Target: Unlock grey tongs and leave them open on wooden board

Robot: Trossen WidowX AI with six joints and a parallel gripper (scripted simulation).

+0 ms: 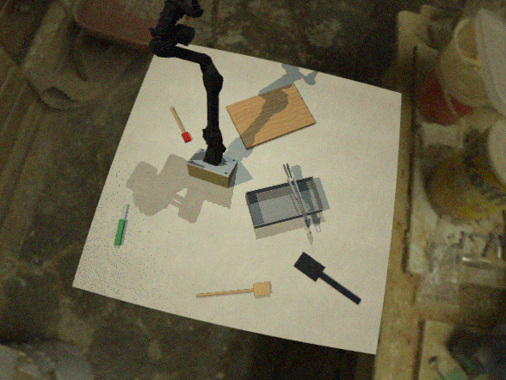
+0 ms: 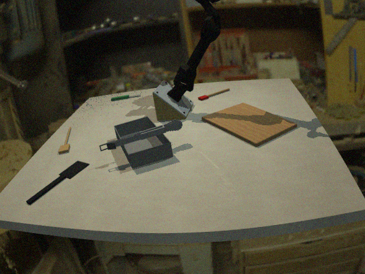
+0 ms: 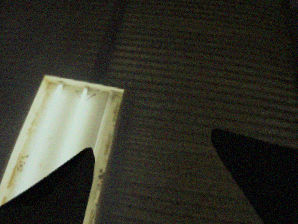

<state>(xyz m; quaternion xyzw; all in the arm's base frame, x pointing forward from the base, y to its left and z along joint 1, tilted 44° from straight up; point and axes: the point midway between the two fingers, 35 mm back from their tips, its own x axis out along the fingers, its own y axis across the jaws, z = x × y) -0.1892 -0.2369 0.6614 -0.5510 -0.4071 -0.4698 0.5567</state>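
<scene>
The grey roasting tin is 710 mm below my gripper tip, 550 mm ahead of it and 350 mm to the right of it. From my gripper tip the other things lie so: wooden board 730 mm below, 360 mm ahead, 40 mm to the left; black spatula 820 mm ahead, 740 mm below, 600 mm to the right.
</scene>
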